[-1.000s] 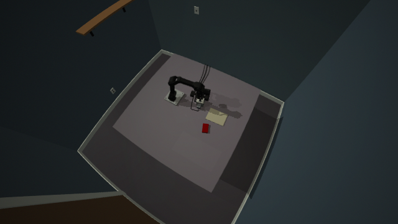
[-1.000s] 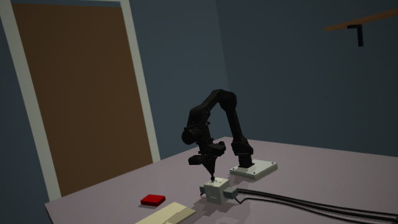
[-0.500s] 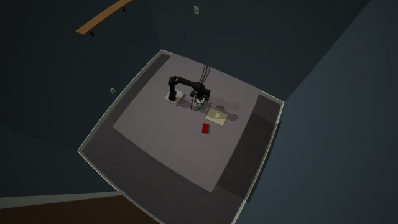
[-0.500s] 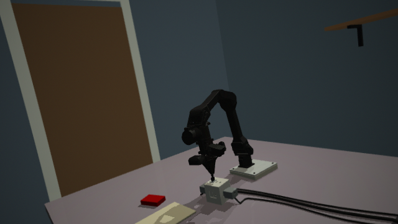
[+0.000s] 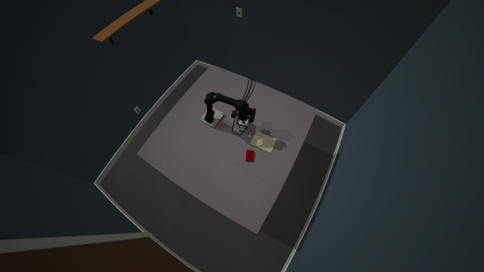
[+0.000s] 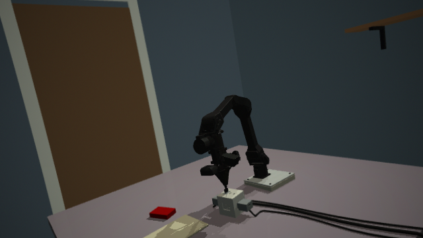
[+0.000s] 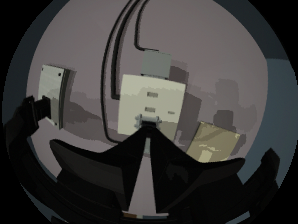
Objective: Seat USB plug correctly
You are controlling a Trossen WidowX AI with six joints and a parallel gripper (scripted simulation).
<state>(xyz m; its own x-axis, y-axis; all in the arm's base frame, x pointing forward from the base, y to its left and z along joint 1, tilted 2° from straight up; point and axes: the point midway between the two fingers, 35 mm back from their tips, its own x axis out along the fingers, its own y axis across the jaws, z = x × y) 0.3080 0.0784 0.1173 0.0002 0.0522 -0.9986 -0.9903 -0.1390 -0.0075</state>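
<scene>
The USB plug lies 2 cm below my gripper tip. From my gripper tip the other things lie so: red block: 23 cm to the right, 17 cm ahead, 10 cm below; flat beige pad: 22 cm ahead, 10 cm below, 6 cm to the right.
</scene>
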